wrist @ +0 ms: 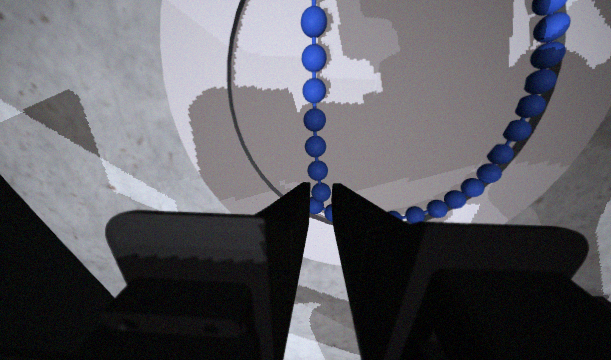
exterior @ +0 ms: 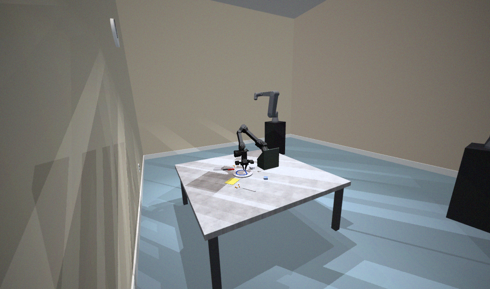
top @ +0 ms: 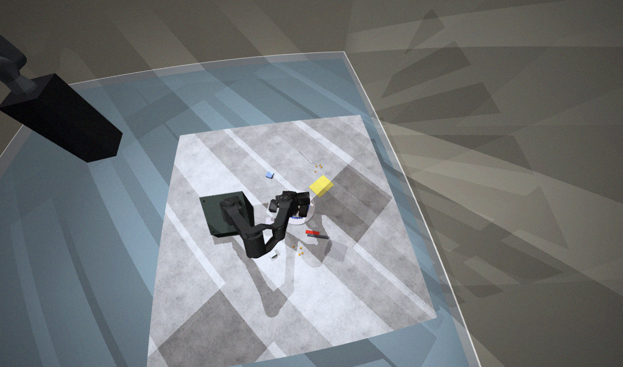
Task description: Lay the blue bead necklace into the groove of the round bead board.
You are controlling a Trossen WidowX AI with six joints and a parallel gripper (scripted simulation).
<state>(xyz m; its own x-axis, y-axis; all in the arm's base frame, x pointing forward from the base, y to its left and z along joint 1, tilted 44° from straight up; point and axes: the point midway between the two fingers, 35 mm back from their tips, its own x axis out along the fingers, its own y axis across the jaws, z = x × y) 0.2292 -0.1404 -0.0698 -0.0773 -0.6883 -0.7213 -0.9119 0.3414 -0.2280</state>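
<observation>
My gripper tip is now 4 cm short of the round white bead board, 3 cm to the right of it and 1 cm above it. Round my gripper tip: cream cube 18 cm to the right, 12 cm behind; then yellow sheet 21 cm ahead, 12 cm to the left, 1 cm below; then grey tool 14 cm to the right, 10 cm ahead, 1 cm below.
</observation>
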